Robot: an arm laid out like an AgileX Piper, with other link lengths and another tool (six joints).
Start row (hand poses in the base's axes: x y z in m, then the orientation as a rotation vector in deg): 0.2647 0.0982 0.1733 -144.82 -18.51 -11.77
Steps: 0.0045 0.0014 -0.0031 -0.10 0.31 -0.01; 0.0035 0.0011 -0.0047 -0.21 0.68 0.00; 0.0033 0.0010 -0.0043 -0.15 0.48 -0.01; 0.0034 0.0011 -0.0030 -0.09 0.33 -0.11; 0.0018 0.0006 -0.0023 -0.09 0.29 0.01; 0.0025 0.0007 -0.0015 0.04 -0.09 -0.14; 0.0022 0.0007 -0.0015 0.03 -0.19 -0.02; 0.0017 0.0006 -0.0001 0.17 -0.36 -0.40; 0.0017 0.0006 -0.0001 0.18 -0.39 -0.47; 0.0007 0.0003 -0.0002 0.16 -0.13 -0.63; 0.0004 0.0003 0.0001 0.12 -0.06 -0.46; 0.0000 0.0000 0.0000 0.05 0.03 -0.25; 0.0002 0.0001 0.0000 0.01 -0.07 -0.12; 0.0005 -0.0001 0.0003 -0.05 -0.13 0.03; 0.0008 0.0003 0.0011 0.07 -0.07 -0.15; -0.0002 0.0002 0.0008 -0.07 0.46 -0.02; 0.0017 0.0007 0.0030 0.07 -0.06 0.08
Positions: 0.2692 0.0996 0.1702 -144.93 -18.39 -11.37; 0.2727 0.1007 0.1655 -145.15 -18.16 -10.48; 0.2760 0.1017 0.1612 -145.31 -17.98 -9.86; 0.2794 0.1028 0.1582 -145.42 -17.73 -9.47; 0.2812 0.1034 0.1559 -145.51 -17.64 -9.09; 0.2837 0.1041 0.1544 -145.50 -17.49 -9.26; 0.2859 0.1048 0.1529 -145.47 -17.53 -9.51; 0.2876 0.1054 0.1528 -145.37 -17.14 -10.14; 0.2893 0.1060 0.1527 -145.27 -16.67 -10.84; 0.2900 0.1063 0.1525 -145.23 -15.90 -11.26; 0.2904 0.1066 0.1526 -145.19 -15.32 -11.53; 0.2904 0.1066 0.1526 -145.19 -14.98 -11.59; 0.2906 0.1067 0.1526 -145.20 -14.85 -11.73; 0.2911 0.1066 0.1529 -145.24 -14.95 -11.88; 0.2919 0.1069 0.1540 -145.19 -14.78 -12.03; 0.2917 0.1071 0.1548 -145.28 -14.59 -11.45; 0.2934 0.1078 0.1578 -145.19 -14.70 -11.50
